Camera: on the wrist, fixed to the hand. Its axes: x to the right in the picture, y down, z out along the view.
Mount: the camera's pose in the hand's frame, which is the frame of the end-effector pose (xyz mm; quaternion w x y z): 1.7 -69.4 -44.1 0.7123 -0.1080 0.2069 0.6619
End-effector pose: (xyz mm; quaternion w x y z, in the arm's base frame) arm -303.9 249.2 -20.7 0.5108 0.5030 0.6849 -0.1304
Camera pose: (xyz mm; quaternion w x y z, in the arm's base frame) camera -386.0 248.8 -25.8 0.3628 0.7834 0.2747 0.4233
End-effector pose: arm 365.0 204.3 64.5 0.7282 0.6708 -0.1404 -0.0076
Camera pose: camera 388.4 240.0 -5.8 0.6252 0.3078 -0.3925 0.6002
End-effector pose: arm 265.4 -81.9 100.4 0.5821 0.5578 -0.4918 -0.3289
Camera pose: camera 318.8 -80.3 37.9 0.7943 0.0770 -0.5636 0.2133
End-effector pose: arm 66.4 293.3 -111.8 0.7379 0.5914 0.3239 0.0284
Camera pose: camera 21.5 311.0 -178.4 0.5037 0.5501 -0.0111 0.6660
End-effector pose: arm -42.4 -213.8 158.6 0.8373 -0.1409 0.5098 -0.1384
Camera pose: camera -87.1 -282.6 164.0 0.5673 0.1753 0.6446 0.4815
